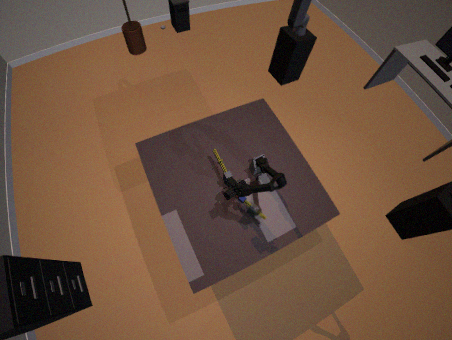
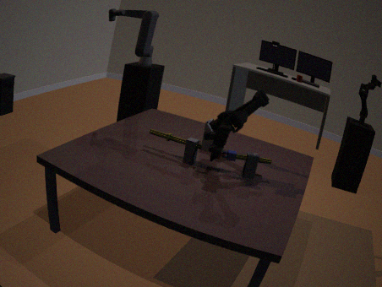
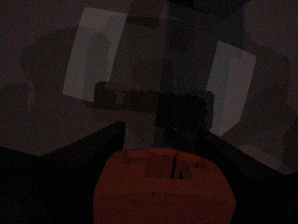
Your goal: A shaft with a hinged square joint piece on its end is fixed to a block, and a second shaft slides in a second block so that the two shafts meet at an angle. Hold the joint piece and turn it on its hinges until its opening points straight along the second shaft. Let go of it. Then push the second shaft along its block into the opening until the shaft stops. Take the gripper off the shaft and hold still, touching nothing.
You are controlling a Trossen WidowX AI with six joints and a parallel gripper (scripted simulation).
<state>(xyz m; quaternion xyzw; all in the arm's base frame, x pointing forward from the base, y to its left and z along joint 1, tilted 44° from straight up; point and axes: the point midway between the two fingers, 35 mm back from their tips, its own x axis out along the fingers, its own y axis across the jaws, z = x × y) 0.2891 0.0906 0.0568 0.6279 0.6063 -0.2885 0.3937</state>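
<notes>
Now: the red square joint piece 20 mm to the left of my gripper tip and 40 mm above it.
</notes>
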